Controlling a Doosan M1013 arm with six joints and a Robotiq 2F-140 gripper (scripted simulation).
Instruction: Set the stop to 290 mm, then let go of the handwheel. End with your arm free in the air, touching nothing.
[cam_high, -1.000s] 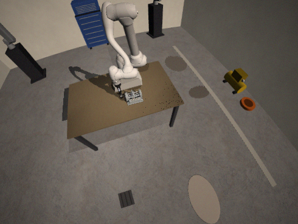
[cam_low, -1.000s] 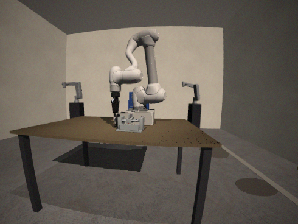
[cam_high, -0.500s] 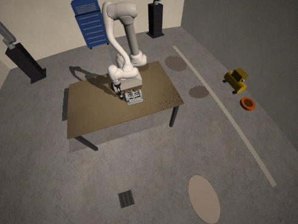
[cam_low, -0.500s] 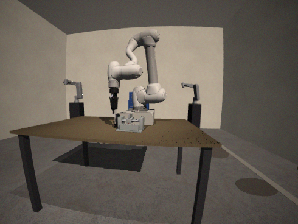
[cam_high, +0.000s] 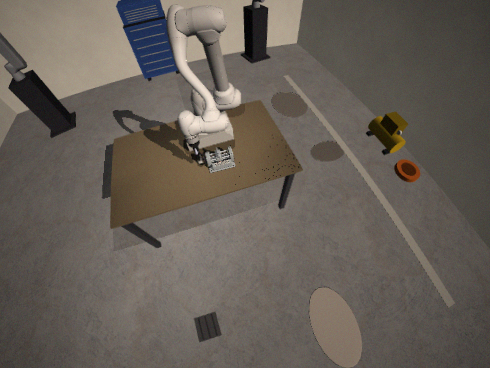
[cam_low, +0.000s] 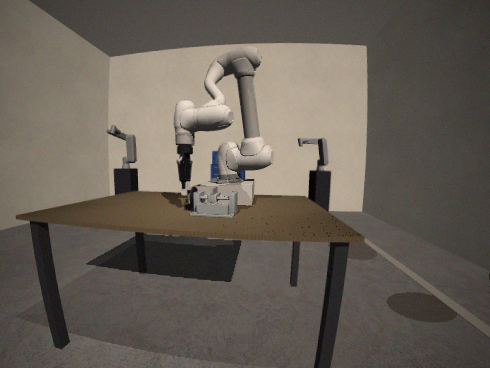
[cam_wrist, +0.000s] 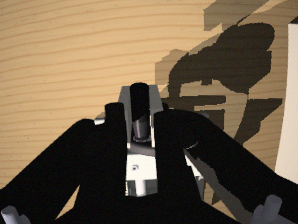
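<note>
My gripper is now 2 cm short of the grey stop fixture, 14 cm to the right of it and 3 cm above it. From my hand the other things lie so: black handwheel handle (2 cm below).
</note>
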